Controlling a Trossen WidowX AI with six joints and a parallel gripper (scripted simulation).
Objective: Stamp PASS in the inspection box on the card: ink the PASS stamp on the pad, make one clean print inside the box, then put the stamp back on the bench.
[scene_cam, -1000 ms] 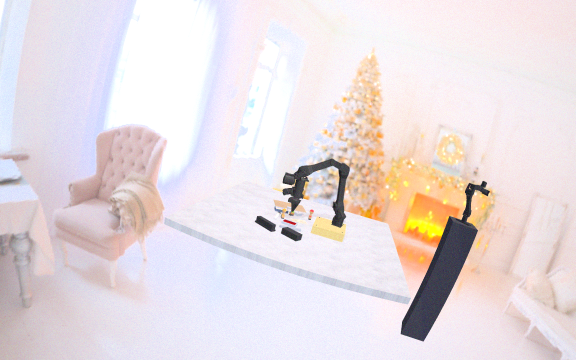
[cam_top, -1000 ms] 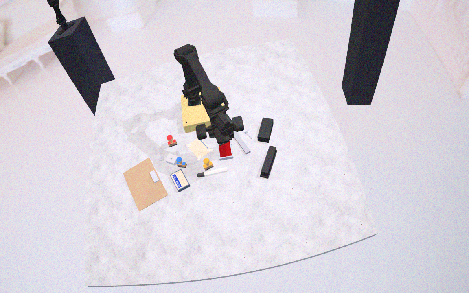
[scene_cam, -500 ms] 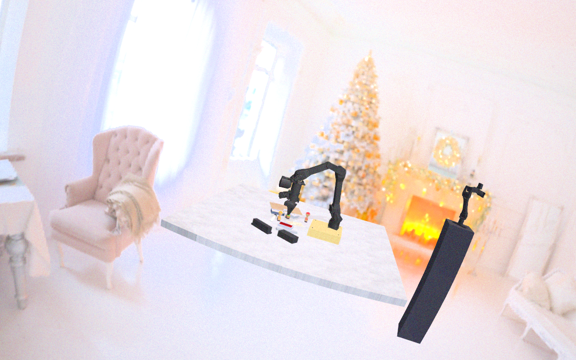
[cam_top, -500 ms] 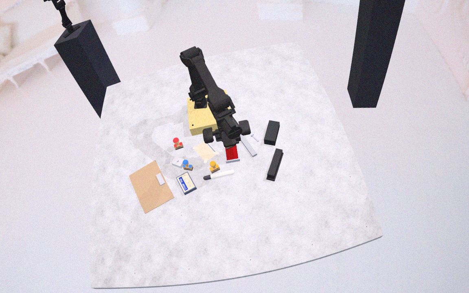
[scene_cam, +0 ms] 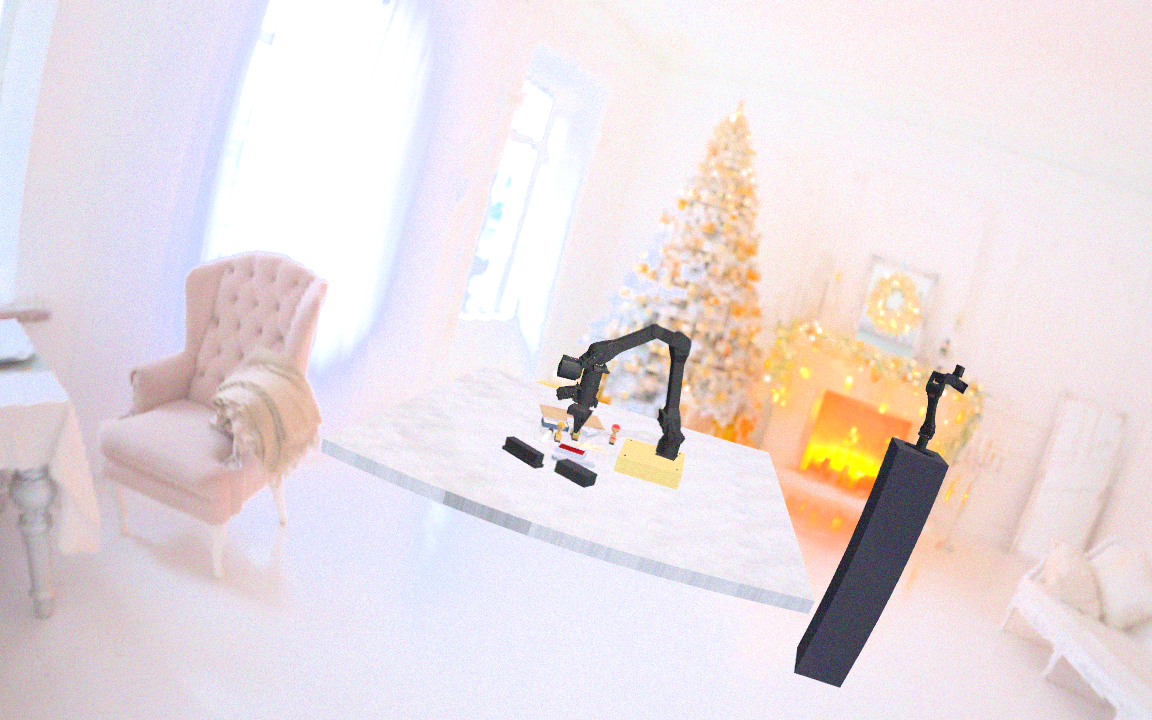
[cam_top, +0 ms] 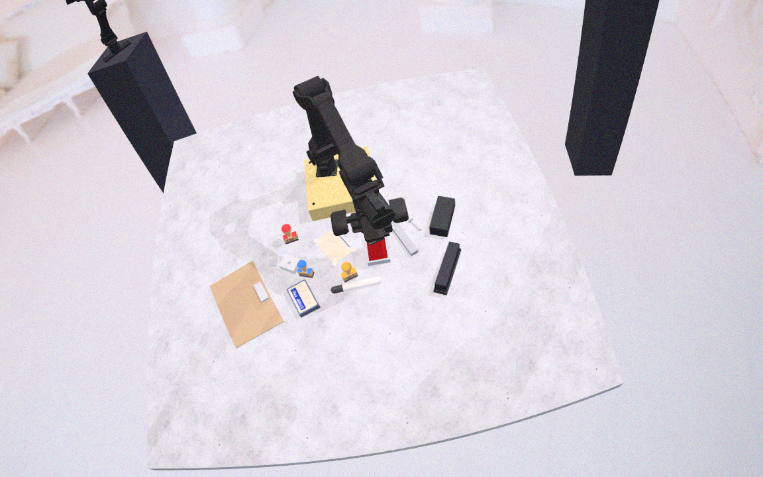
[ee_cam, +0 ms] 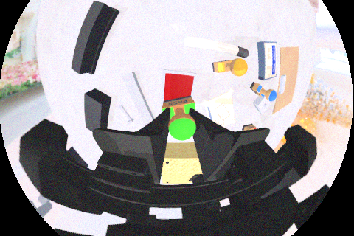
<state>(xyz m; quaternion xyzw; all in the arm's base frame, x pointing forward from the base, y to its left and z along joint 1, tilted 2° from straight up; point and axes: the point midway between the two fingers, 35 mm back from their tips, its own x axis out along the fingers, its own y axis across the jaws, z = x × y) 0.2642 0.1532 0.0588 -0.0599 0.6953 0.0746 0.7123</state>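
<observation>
Now: gripper tip 7 cm above the red ink pad. From my gripper tip the other things lie so: orange-knobbed stamp (8 cm ahead, 7 cm to the right, 5 cm below); grey ruler (7 cm to the left, 7 cm below, 4 cm behind); green-knobbed stamp (right at my gripper tip).
</observation>
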